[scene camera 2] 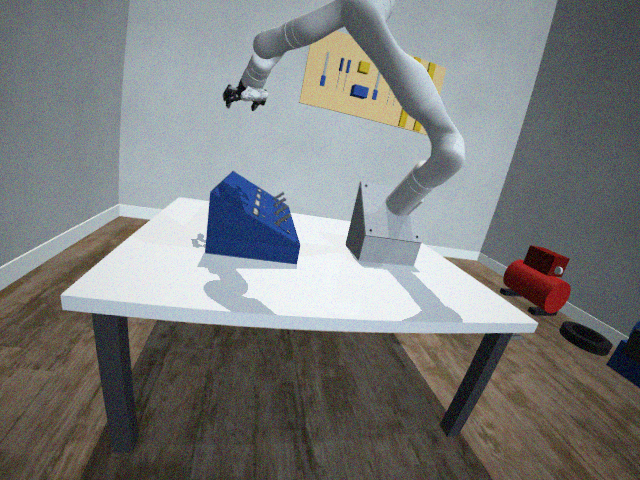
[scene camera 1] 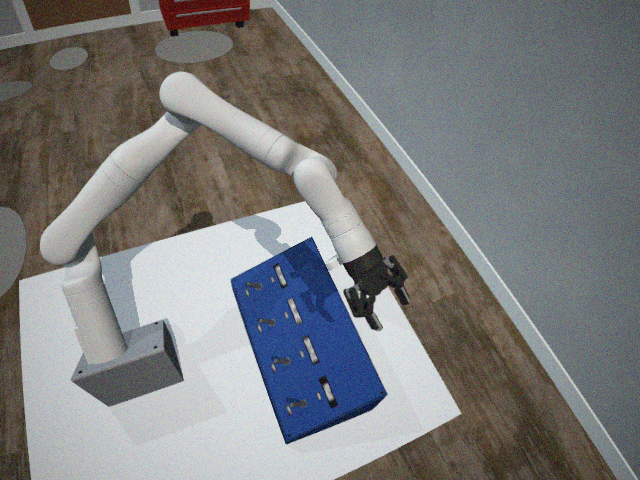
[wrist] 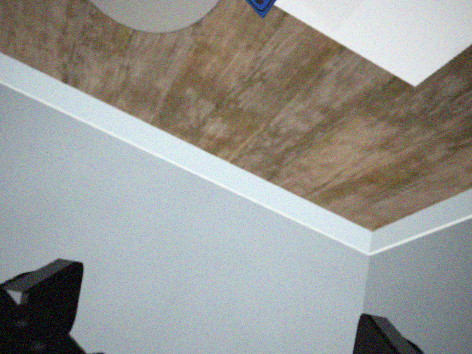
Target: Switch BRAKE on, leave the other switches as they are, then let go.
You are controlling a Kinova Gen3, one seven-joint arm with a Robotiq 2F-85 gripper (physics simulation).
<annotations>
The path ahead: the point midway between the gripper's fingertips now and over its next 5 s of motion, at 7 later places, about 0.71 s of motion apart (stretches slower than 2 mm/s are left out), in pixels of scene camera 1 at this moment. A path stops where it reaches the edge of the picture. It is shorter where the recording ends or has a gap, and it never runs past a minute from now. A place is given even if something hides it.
The gripper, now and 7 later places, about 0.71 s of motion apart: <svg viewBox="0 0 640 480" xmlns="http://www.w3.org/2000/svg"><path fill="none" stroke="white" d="M393 316L393 316L393 312L389 319L393 314L393 311L380 332L366 348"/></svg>
</annotations>
